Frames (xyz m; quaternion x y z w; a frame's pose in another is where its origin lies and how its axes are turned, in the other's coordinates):
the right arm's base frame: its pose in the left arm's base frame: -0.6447 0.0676 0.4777 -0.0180 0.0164 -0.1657 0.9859
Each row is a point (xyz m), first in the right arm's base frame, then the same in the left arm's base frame.
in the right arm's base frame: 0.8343 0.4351 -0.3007
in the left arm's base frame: 0.2737 0.1964 0.1375
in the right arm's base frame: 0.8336 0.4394 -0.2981
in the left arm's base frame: 0.2746 0.2008 0.1400
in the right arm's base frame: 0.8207 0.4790 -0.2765
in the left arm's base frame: 0.2761 0.2431 0.1603
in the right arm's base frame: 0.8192 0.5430 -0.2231
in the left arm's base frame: 0.2976 0.3056 0.2110
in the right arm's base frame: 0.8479 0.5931 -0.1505
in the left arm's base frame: 0.3438 0.3457 0.2807
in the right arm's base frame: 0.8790 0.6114 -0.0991
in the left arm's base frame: 0.3812 0.3544 0.3305
